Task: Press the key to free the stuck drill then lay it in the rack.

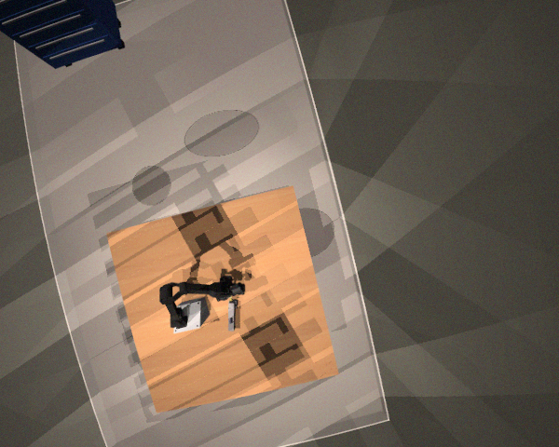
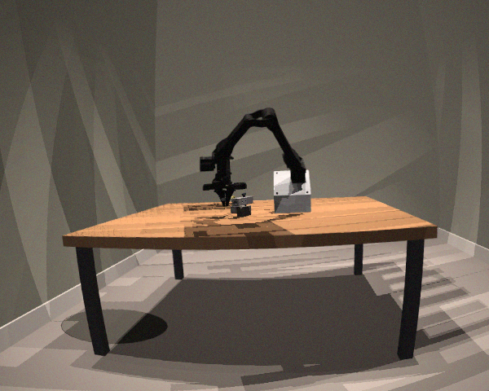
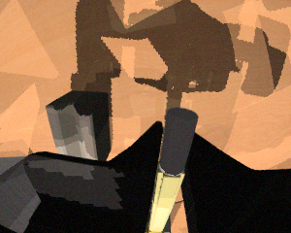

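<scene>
Right now my gripper tip is 80 mm past the small dark block and 20 mm above it. Round my gripper tip: narrow grey fixture: 50 mm behind, 190 mm to the right.
</scene>
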